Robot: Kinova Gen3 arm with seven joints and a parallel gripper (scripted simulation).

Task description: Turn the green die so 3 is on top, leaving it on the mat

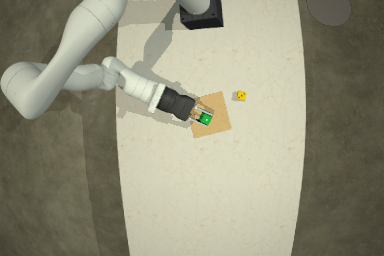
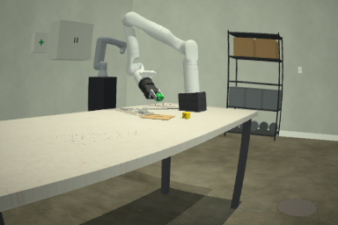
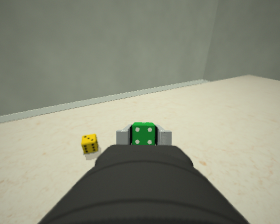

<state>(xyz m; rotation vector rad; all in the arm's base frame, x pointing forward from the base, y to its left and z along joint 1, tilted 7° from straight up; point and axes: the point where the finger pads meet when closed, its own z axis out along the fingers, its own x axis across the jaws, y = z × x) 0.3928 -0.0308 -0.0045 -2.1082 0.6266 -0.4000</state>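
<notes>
Now: hand 100 mm above the tan mat. The rest, counted from my hand: white die (130 mm to the right, 110 mm behind, 90 mm below); green die (right at my hand); yellow die (130 mm to the left, 90 mm below, 60 mm behind).
</notes>
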